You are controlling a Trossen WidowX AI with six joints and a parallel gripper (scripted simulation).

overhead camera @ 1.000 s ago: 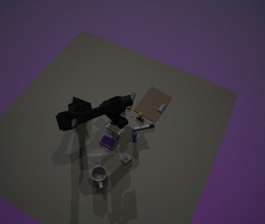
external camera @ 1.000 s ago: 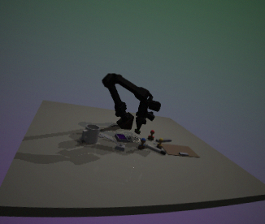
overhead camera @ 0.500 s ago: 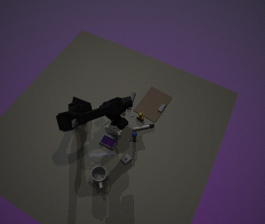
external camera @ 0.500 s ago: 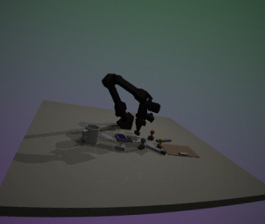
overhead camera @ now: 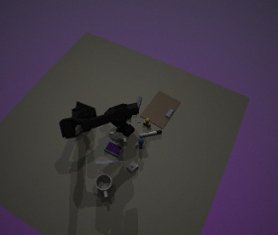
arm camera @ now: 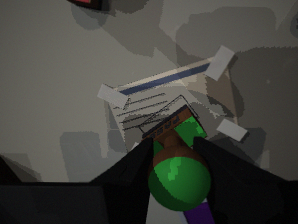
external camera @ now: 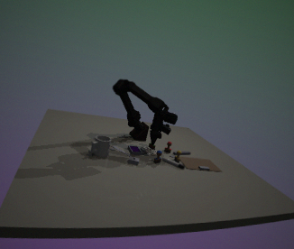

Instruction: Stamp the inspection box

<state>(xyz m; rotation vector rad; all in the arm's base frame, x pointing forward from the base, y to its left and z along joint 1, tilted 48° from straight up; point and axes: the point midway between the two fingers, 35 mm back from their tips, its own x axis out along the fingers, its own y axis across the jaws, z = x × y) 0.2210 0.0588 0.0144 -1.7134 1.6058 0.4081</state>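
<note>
Now: gripper tip 5 cm above the card. Also, from my gripper tip: purple ink pad 11 cm to the right, 4 cm below, 3 cm ahead; then red-knobbed stamp 12 cm to the left, 3 cm below, 2 cm behind; then blue-knobbed stamp 14 cm ahead, 3 cm below.
</note>
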